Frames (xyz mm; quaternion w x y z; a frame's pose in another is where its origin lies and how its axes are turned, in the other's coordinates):
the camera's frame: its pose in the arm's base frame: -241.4 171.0 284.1 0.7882 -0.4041 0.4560 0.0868
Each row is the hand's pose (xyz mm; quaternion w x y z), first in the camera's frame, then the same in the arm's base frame.
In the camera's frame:
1: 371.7 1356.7 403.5 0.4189 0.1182 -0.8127 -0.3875
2: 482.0 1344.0 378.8 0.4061 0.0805 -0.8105 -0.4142
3: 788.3 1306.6 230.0 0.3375 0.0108 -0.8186 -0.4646
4: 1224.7 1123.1 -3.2 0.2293 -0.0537 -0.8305 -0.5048
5: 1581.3 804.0 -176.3 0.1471 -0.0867 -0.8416 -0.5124
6: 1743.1 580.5 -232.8 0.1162 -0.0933 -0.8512 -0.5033
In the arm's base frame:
1: -453.8 1267.0 -662.1 0.7821 -0.1823 -0.5958 0.0054
2: -400.6 1215.4 -748.4 0.7582 -0.2192 -0.6141 -0.0004
3: -303.9 1013.3 -1007.5 0.6840 -0.2687 -0.6781 -0.0110
4: -114.1 624.3 -1309.5 0.5815 -0.2931 -0.7587 -0.0179
5: 137.8 207.7 -1457.4 0.5091 -0.2884 -0.8108 -0.0115
6: 306.2 -17.4 -1474.9 0.4857 -0.2761 -0.8294 -0.0001

